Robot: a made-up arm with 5 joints.
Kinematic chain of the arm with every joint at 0, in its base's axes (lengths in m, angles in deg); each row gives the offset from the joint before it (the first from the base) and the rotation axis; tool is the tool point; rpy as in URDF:
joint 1: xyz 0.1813 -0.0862 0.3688 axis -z
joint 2: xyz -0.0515 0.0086 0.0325 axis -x
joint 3: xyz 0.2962 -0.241 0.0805 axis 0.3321 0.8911 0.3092
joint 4: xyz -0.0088 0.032 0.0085 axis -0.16 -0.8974 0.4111
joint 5: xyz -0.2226 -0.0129 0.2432 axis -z
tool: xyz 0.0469 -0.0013 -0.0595 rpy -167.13 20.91 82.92
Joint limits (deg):
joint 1: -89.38..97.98
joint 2: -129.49..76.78
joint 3: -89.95..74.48
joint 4: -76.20..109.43
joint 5: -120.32..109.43
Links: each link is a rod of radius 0.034 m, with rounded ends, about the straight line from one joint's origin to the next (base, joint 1, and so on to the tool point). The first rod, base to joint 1, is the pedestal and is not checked.
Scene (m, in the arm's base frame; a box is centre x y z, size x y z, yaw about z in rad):
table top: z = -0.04
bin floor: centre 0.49 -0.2 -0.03 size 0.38 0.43 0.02 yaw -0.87
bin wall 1: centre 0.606 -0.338 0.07 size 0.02 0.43 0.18 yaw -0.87
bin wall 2: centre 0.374 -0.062 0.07 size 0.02 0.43 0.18 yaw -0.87
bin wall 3: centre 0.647 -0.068 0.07 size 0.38 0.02 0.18 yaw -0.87
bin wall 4: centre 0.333 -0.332 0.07 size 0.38 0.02 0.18 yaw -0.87
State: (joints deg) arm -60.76 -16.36 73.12 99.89 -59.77
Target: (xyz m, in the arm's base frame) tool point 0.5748 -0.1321 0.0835
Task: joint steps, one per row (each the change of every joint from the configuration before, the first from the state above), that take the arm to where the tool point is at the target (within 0.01 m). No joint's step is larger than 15 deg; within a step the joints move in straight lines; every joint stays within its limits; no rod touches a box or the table.
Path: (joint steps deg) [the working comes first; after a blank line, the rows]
Joints at the target: -45.11 -28.32 -46.08 109.43 -113.22
Straight joint move there: clear.

1: 1.96 -1.50 -14.90 1.19 -6.68
2: 1.95 -1.49 -14.90 1.20 -6.68
3: 1.96 -1.50 -14.90 1.19 -6.68
4: 1.96 -1.49 -14.90 1.19 -6.68
5: 1.95 -1.50 -14.90 1.19 -6.68
6: 1.96 -1.49 -14.90 1.19 -6.68
7: 1.95 -1.50 -14.90 1.20 -6.68
8: 1.96 -1.49 -14.90 1.19 -6.69

